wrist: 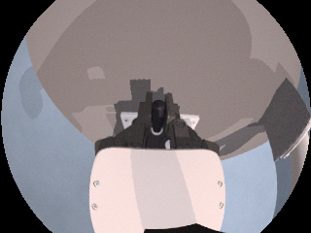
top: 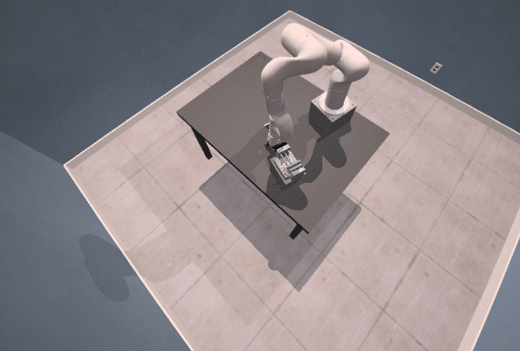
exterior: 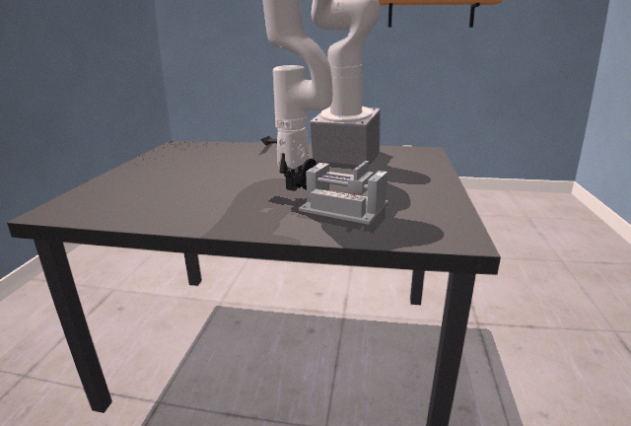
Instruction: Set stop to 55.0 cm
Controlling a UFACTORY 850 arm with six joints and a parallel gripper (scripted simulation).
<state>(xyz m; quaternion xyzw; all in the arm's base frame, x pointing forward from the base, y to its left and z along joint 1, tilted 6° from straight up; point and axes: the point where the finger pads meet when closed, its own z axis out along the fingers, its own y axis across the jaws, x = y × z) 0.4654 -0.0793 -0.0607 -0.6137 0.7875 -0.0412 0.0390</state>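
The black handwheel is 2 cm to the left of my hand. Round my hand: dark handle (1 cm to the left); grey stop fixture (19 cm to the left, 4 cm ahead, 4 cm above).
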